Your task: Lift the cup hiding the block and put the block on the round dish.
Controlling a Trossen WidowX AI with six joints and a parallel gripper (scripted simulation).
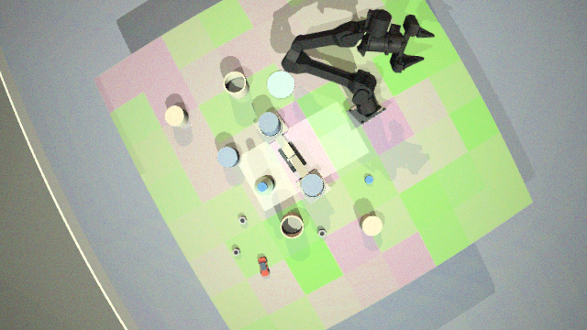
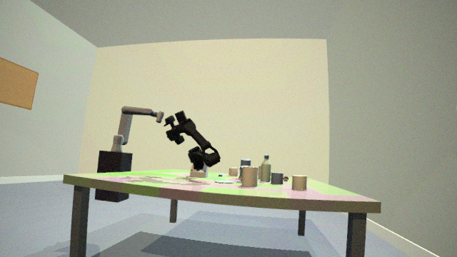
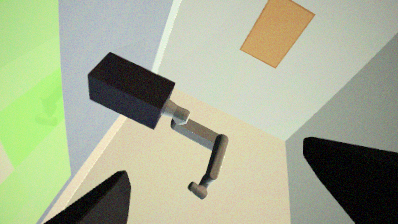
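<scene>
Right now my gripper tip is 53 cm short of the pale green block, 24 cm above it and 13 cm to the left of it. The rest, counted from my gripper tip: pale round dish: 41 cm ahead, 28 cm below, 23 cm to the right; small balance: 54 cm ahead, 24 cm below; blue piece: 37 cm ahead, 28 cm below, 24 cm to the left.
</scene>
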